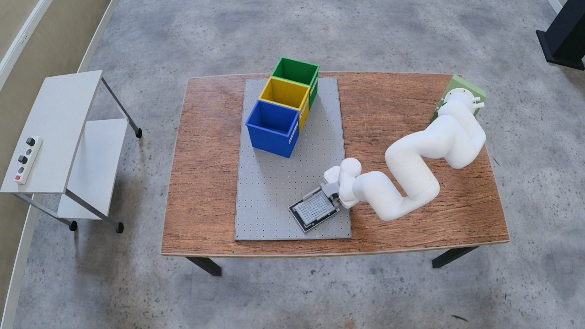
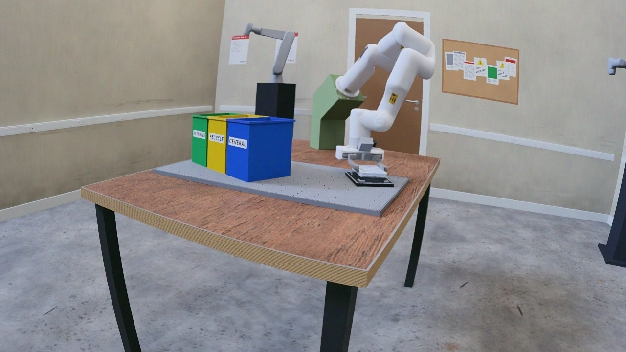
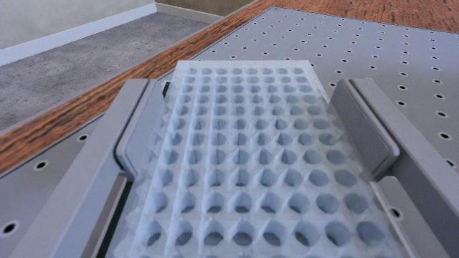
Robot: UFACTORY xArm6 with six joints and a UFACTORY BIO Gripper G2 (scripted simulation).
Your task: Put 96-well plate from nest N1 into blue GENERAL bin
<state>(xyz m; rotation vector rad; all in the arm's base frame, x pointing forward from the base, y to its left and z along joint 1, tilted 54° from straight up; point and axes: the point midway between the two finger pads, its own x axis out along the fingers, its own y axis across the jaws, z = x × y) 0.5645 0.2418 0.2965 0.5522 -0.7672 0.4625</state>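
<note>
Right now the black plate nest N1 is 4 cm below my hand. Also, from my hand: yellow recycle bin 19 cm ahead, 41 cm to the right, 5 cm above; then blue general bin 21 cm ahead, 28 cm to the right, 5 cm above; then clear 96-well plate 1 cm below.
</note>
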